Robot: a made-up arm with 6 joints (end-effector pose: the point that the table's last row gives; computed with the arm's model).
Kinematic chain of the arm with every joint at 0, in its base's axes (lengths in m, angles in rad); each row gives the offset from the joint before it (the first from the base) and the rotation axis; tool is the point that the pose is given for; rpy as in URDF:
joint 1: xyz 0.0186 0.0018 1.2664 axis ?
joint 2: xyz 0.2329 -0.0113 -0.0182 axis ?
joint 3: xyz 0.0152 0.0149 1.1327 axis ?
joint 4: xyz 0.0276 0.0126 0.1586 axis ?
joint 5: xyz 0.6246 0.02 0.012 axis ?
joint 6: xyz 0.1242 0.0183 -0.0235 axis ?
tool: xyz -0.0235 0.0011 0.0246 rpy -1.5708 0 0
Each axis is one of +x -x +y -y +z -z.
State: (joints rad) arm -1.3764 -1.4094 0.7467 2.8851 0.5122 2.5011
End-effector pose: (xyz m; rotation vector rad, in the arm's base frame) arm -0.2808 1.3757 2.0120 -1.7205 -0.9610 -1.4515
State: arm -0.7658 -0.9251 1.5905 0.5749 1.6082 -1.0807
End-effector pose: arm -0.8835 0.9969 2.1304 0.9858 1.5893 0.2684
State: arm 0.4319 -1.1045 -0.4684 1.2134 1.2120 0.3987
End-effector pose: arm -0.3157 -0.0064 2.3007 1.7699 1.9121 1.4510
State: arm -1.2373 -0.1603 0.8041 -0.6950 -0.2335 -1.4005
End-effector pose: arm 0.1838 -0.3354 3.0646 -0.0768 -0.8609 -0.8257
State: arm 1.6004 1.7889 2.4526 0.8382 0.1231 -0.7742
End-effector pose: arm -0.0808 1.8325 1.5743 -0.6440 -1.5953 0.6581
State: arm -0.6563 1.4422 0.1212 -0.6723 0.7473 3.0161
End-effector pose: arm 1.4233 -1.0554 0.6974 1.9347 -0.7585 -1.3636
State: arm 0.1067 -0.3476 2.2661 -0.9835 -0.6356 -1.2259
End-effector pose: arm -0.8192 -0.0135 2.5636 -0.1604 -2.0018 0.8955
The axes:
joint 1: +z
joint 2: +y
joint 3: -y
joint 4: -x
joint 5: -y
joint 6: -x

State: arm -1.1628 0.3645 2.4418 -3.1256 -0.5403 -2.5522
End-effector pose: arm 0.0514 -0.0898 2.8129 1.1292 0.6392 1.9955
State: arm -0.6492 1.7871 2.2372 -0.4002 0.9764 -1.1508
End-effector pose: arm 1.5110 -1.1350 1.5249 -0.3727 -1.3426 -0.9448
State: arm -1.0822 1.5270 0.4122 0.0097 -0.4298 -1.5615
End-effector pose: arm 0.8829 -1.5613 0.6709 0.8120 1.3866 -0.8399
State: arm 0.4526 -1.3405 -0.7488 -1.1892 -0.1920 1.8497
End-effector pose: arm -0.3381 -0.0889 2.1045 -2.0214 -0.9487 -0.2441
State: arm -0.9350 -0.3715 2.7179 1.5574 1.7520 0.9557
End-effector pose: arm -0.3594 0.7327 2.2418 -0.8957 -0.1859 0.4338
